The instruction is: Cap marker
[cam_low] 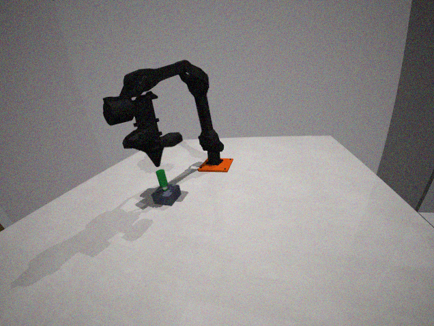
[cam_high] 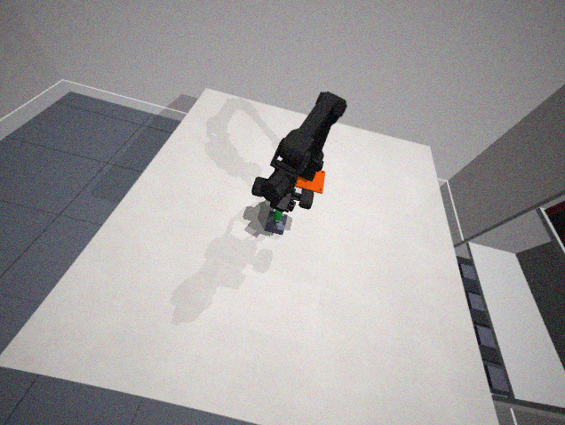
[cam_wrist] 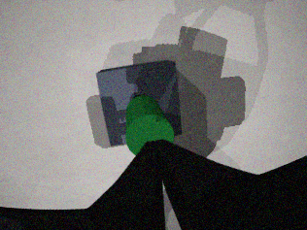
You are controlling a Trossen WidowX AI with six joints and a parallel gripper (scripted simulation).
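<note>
The green cap is 4 cm below my gripper tip.
</note>
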